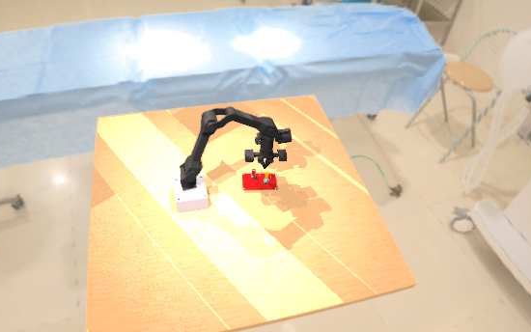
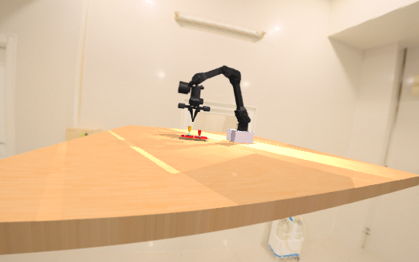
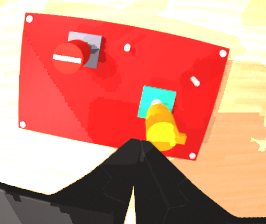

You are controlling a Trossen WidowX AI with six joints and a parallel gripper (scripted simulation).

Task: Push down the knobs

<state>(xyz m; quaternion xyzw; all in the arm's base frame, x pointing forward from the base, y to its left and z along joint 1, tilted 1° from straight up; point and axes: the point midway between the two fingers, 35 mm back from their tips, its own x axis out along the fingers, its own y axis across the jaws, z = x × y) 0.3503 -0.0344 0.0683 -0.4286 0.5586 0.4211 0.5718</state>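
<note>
The yellow knob lies 10 mm ahead of my gripper tip, 10 mm to the right of it and 40 mm below it. Also, from my gripper tip: red knob: 40 mm behind, 40 mm to the left, 60 mm below.
</note>
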